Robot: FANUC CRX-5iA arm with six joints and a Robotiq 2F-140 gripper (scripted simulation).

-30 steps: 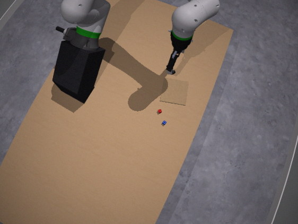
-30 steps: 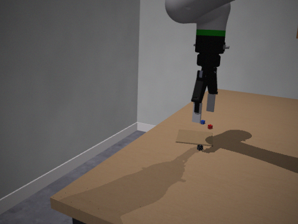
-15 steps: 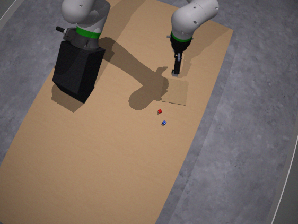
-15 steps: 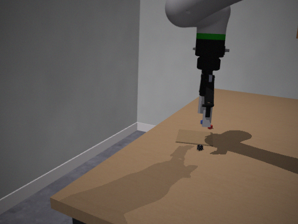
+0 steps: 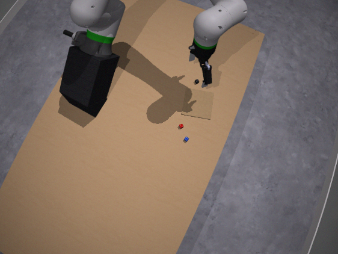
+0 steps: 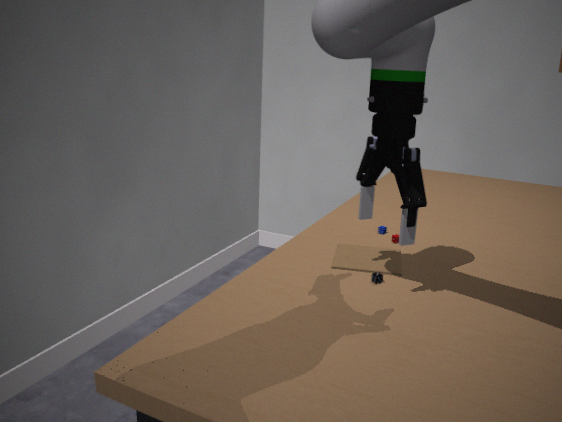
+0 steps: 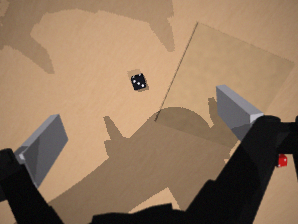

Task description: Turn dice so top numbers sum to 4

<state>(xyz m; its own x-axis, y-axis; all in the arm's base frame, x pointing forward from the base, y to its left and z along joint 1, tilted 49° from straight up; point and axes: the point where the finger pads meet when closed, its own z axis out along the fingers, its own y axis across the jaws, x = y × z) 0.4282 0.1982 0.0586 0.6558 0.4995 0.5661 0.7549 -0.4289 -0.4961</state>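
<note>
Right now the black die is 100 mm below my hand. Round my hand: red die 240 mm to the right, 100 mm below, 40 mm ahead; then blue die 280 mm to the right, 100 mm below, 90 mm ahead; then tan mat 110 mm below, 100 mm to the right, 60 mm ahead.
</note>
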